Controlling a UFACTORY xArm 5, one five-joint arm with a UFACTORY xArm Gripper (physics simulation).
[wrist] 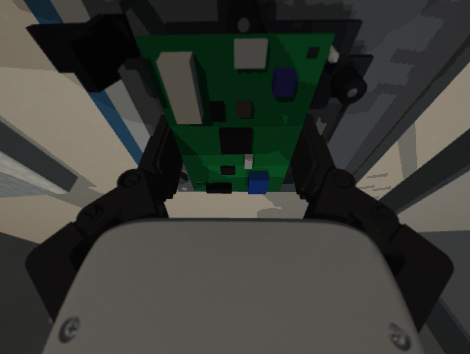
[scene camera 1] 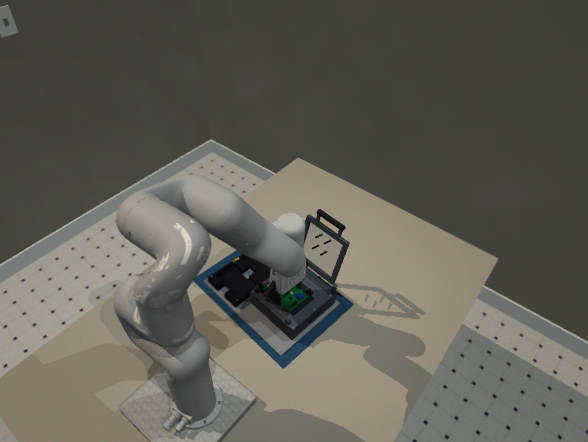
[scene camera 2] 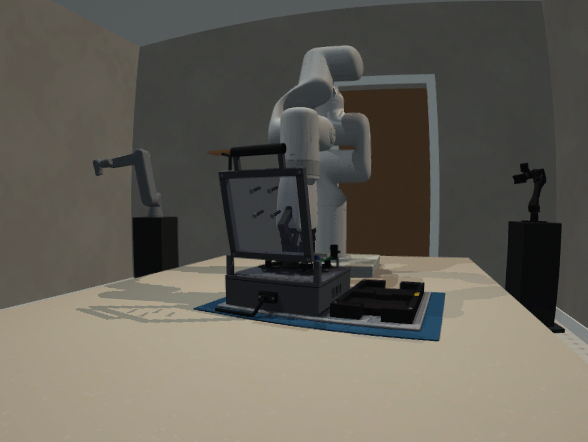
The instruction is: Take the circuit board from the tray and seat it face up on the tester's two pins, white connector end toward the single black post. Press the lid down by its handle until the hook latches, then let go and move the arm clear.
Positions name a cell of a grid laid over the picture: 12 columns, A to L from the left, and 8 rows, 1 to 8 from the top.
Labels:
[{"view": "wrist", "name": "my gripper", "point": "G3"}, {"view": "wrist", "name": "green circuit board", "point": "G3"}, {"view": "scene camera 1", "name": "my gripper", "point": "F6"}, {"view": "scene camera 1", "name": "tester lid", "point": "G5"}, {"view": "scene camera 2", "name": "tester lid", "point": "F4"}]

